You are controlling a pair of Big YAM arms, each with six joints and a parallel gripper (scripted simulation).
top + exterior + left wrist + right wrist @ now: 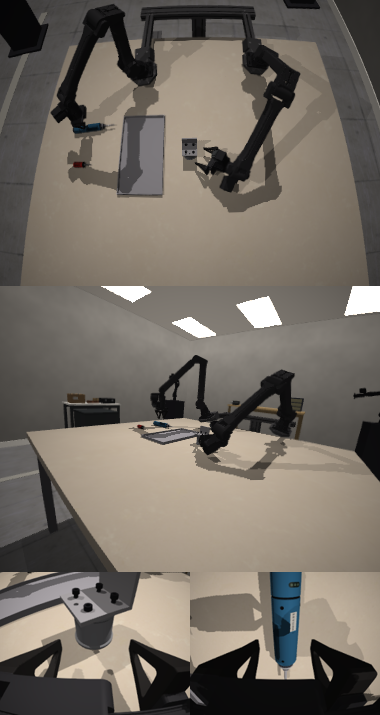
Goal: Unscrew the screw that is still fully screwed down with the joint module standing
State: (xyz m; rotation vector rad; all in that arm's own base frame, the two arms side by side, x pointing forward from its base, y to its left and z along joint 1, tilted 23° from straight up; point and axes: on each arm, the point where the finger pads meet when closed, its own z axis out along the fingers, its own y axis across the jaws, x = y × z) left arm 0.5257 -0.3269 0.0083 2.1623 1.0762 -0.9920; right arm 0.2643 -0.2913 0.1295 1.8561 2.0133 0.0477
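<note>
My left hand is 3 cm past the joint module, 5 cm to the left of it and 1 cm above it. Also, from my left hand: grey bracket (3 cm behind, 5 cm to the right, 3 cm above); flat grey tray (6 cm behind, 29 cm to the right, 3 cm below); red-handled tool (3 cm behind, 60 cm to the right, 2 cm below).
</note>
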